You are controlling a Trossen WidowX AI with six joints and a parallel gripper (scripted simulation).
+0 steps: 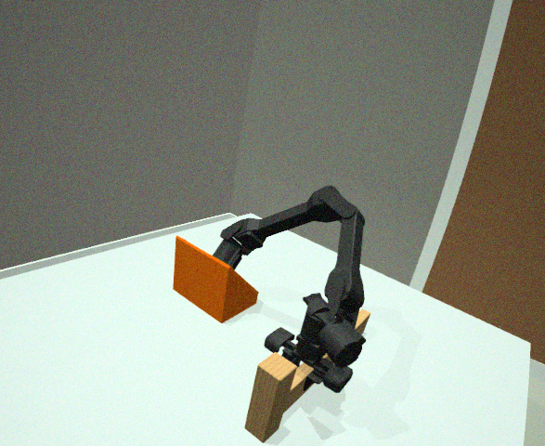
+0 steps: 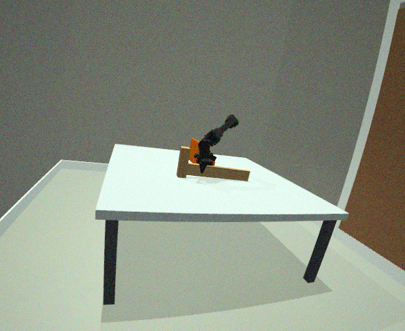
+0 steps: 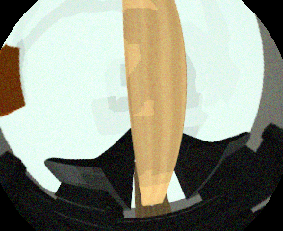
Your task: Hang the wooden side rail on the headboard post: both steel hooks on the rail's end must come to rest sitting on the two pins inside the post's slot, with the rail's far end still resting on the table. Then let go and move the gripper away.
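The wooden headboard post lies 1 cm behind my gripper tip, 12 cm to the right of it and 5 cm above it.
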